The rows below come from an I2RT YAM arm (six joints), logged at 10 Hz.
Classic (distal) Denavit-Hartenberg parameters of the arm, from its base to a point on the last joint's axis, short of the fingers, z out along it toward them. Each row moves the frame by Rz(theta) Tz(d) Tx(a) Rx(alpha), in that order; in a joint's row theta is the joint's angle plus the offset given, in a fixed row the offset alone. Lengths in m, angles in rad.
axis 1: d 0.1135, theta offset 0, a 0.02, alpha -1.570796
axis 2: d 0, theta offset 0, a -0.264, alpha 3.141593
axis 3: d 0, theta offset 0.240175, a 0.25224, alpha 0
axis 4: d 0, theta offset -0.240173, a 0.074, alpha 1.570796
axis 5: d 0, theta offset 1.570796, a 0, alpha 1.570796
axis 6: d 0.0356, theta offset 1.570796, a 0, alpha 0
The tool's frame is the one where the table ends.
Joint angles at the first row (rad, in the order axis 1, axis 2, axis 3, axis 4, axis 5, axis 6):
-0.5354 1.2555 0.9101 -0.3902 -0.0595 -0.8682
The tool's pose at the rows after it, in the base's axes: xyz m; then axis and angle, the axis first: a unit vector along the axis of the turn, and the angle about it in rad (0 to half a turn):
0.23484 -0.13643 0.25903 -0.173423 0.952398 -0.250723 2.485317
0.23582 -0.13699 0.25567 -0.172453 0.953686 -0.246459 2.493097
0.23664 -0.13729 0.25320 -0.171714 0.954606 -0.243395 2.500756
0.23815 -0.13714 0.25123 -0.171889 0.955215 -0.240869 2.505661
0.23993 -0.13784 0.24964 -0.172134 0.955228 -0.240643 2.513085
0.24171 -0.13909 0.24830 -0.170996 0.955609 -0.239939 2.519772
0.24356 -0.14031 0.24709 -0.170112 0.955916 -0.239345 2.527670
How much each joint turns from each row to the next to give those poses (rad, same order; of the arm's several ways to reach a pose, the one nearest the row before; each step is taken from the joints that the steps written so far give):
0.0015 0.0119 -0.0095 0.0082 0.0014 -0.0006
0.0001 0.0095 -0.0032 0.0014 0.0000 0.0021
0.0008 0.0076 -0.0015 -0.0005 0.0019 0.0015
0.0035 0.0082 -0.0001 0.0013 0.0021 0.0023
0.0018 0.0103 0.0029 0.0017 0.0053 -0.0011
-0.0002 0.0114 0.0047 0.0007 0.0040 0.0005
0.0002 0.0117 0.0058 -0.0008 0.0048 -0.0001

